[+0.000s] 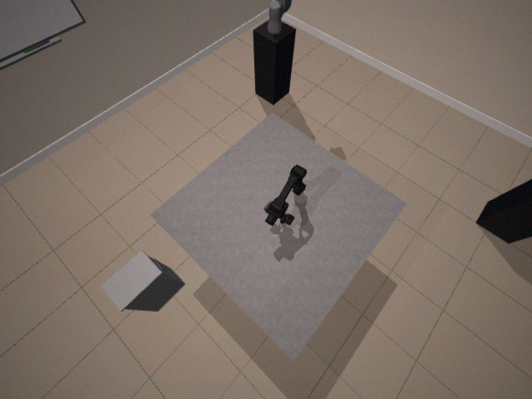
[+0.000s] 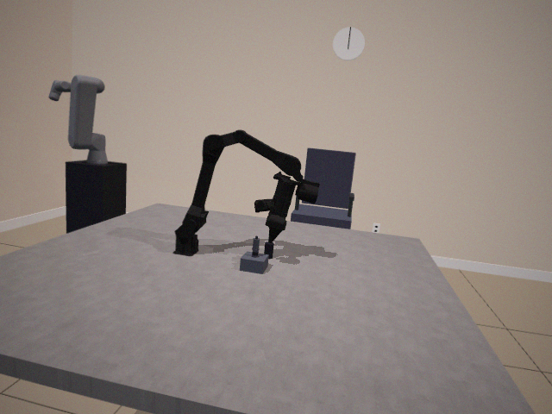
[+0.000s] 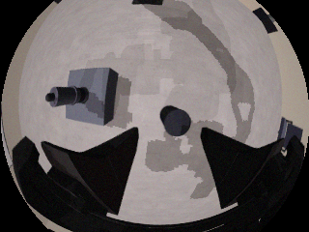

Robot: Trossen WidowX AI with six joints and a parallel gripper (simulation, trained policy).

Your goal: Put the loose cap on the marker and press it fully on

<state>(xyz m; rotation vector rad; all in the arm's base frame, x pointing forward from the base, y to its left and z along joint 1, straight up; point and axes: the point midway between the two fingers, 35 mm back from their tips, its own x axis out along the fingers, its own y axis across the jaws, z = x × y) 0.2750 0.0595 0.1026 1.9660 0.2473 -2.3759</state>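
My gripper tip is now 10 mm to the right of the marker cap and 40 mm above it. Round my gripper tip: grey holder block (20 mm behind, 110 mm to the right, 50 mm below).
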